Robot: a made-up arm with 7 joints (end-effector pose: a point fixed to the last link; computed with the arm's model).
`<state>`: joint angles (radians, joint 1 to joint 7).
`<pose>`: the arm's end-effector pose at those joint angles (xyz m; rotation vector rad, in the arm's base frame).
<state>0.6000 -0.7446 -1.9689 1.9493 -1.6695 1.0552 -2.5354</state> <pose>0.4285 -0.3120 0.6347 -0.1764 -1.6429 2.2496</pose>
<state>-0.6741 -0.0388 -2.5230 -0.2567 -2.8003 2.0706 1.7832</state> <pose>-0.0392 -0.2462 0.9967 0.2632 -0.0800 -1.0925</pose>
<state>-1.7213 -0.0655 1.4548 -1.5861 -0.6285 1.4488 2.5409</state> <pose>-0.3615 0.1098 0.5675 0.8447 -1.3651 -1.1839</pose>
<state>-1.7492 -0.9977 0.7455 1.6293 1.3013 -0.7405 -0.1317</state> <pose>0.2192 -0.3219 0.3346 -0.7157 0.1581 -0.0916</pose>
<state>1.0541 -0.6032 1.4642 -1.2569 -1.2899 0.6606 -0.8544</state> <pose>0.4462 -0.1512 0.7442 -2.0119 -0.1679 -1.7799</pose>
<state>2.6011 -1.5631 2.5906 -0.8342 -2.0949 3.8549 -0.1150</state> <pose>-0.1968 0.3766 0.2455 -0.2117 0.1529 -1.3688</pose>
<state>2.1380 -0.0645 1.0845 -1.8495 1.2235 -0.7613 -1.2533</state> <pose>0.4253 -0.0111 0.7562 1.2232 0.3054 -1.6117</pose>
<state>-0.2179 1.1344 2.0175 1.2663 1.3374 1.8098 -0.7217</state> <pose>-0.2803 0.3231 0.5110 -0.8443 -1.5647 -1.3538</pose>
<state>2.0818 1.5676 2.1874 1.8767 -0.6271 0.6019 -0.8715</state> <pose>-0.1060 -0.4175 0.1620 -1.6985 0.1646 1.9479</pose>
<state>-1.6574 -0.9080 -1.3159 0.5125 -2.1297 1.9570 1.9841</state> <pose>-0.1830 -0.5806 0.5967 1.3008 -0.7580 -0.1867</pose>
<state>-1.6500 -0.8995 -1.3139 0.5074 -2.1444 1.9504 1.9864</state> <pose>-0.1791 -0.5809 0.6010 1.2924 -0.7412 -0.1879</pose>
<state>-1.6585 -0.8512 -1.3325 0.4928 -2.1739 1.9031 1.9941</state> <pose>-0.1903 -0.5724 0.6310 1.1996 -0.6955 -0.2197</pose>
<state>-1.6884 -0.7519 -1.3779 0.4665 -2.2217 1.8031 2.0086</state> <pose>-0.2201 -0.5462 0.6950 1.0007 -0.6105 -0.2940</pose>
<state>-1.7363 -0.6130 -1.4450 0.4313 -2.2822 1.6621 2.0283</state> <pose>-0.2594 -0.4918 0.7856 0.7262 -0.4877 -0.4077</pose>
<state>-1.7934 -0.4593 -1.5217 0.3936 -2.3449 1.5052 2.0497</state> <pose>-0.2921 -0.4083 0.8824 0.4349 -0.3400 -0.5461</pose>
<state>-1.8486 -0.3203 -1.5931 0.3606 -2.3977 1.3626 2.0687</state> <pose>-0.3068 -0.3137 0.9622 0.1865 -0.1943 -0.6829</pose>
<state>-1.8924 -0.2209 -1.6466 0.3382 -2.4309 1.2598 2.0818</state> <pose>-0.3070 -0.2362 1.0123 0.0187 -0.0828 -0.7893</pose>
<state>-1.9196 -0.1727 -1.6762 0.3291 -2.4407 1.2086 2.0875</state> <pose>-0.3046 -0.1944 1.0343 -0.0616 -0.0270 -0.8473</pose>
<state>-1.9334 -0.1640 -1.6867 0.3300 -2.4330 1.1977 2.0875</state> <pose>-0.3057 -0.1833 1.0385 -0.0800 -0.0183 -0.8645</pose>
